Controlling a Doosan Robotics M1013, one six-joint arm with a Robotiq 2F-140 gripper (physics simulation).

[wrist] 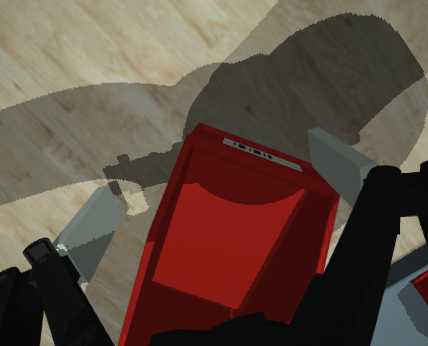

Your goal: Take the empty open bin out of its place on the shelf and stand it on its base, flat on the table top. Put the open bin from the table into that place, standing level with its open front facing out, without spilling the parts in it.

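Frame: origin at the arm's base, x back, y right, z up, level; metres.
Seen in the pictures: gripper, fingertip midpoint: (209, 175).
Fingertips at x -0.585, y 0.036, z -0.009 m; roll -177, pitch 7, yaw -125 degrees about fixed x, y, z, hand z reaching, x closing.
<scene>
Pixels of each thing's middle, then the offset from my fingertips to it. "spot": a spot on its surface instead. Level surfaces: height alone.
- red open bin at the middle of its body: (220, 264) dx -0.049, dy +0.045, dz +0.012 m
- wood-grained table top at its surface level: dz -0.026 m
- blue-grey surface at its surface level: dz -0.020 m
- red thing at a spot on its surface: (423, 286) spot: dx -0.204, dy -0.039, dz -0.011 m
A red open bin (210, 235) is below my gripper in the middle of the wrist view. The part of its inside that shows is empty. A pale label strip with dark marks is on its front edge, at the upper end. It looks upright on the wood-grained table top (75, 45). The gripper's black body hides its lower end. My gripper (209, 175) is open, with one grey fingertip pad out to the left of the bin and the other close by its front right corner. No bin with parts in it can be made out.
A blue-grey surface (390, 322), seemingly part of the shelf, shows at the lower right, with the corner of another red thing (423, 286) at the view's edge. Dark shadows of the arm and gripper fall across the wood and into the bin.
</scene>
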